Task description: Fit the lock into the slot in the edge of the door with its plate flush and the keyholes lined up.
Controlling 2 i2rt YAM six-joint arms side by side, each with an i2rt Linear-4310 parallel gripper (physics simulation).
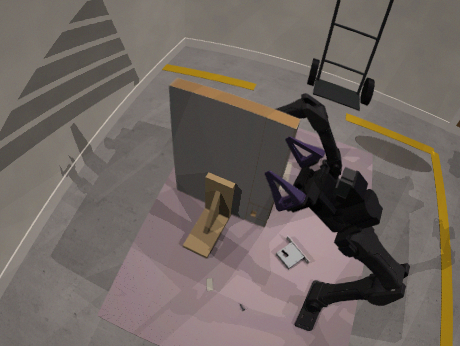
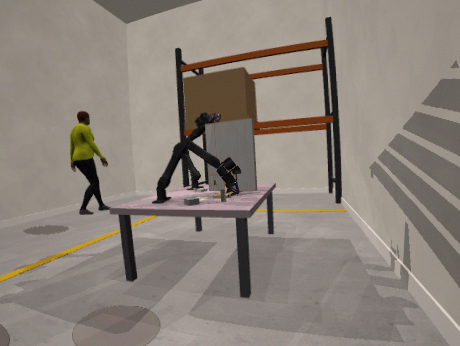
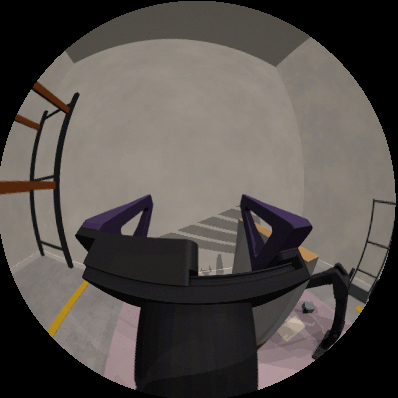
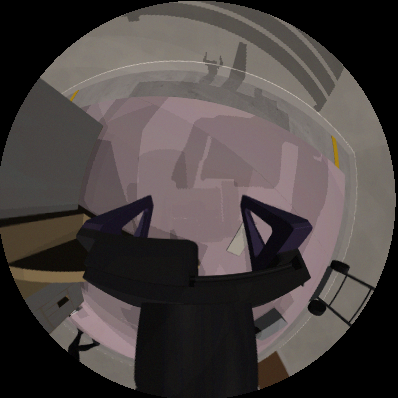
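Seen in the pictures: left gripper, fingertip midpoint: (image 1: pixel 277 153) (image 2: pixel 218 114) (image 3: pixel 196 199); right gripper, fingertip midpoint: (image 2: pixel 238 192) (image 4: pixel 196 199); left arm's base at its link origin: (image 1: pixel 312 305); right arm's base at its link origin: (image 2: pixel 162 200).
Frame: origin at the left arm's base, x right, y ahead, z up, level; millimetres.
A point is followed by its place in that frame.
Observation:
The lock (image 1: pixel 291 255) @[x 154, y 157, z 19 mm] (image 2: pixel 201 190) @[x 192, y 185, z 11 mm] lies on the table, its silvery case showing a dark keyhole and its plate along one side. The grey door (image 1: pixel 215 145) @[x 215, y 520, z 362 mm] (image 2: pixel 232 155) @[x 259, y 516, z 284 mm] (image 4: pixel 45 150) @[x 257, y 616, z 100 mm] stands upright in wooden supports, with a small opening (image 1: pixel 253 214) @[x 226, y 356, z 65 mm] (image 4: pixel 63 301) @[x 259, y 347, z 79 mm] low near one edge. My left gripper (image 1: pixel 277 156) @[x 10, y 297, z 657 mm] (image 2: pixel 214 117) @[x 10, y 297, z 657 mm] (image 3: pixel 196 199) @[x 10, y 297, z 657 mm] is open and empty, high beside the door's upper part, well above the lock. My right gripper (image 2: pixel 234 187) @[x 434, y 621, z 31 mm] (image 4: pixel 196 199) @[x 434, y 621, z 31 mm] is open and empty, pointing down low over the table beside a wooden support; the lock is away from it.
A wooden support (image 1: pixel 220 197) @[x 192, y 479, z 137 mm] (image 4: pixel 37 237) @[x 278, y 520, z 106 mm] juts from the door's face. A pale flat piece (image 1: pixel 209 284) (image 4: pixel 236 245) and a small dark piece (image 1: pixel 242 307) @[x -110, y 235, z 6 mm] lie on the table. A grey block (image 2: pixel 191 201) @[x 716, y 436, z 24 mm] (image 3: pixel 308 307) @[x 663, y 400, z 36 mm] and a small upright post (image 2: pixel 223 195) @[x 582, y 582, z 39 mm] stand there too.

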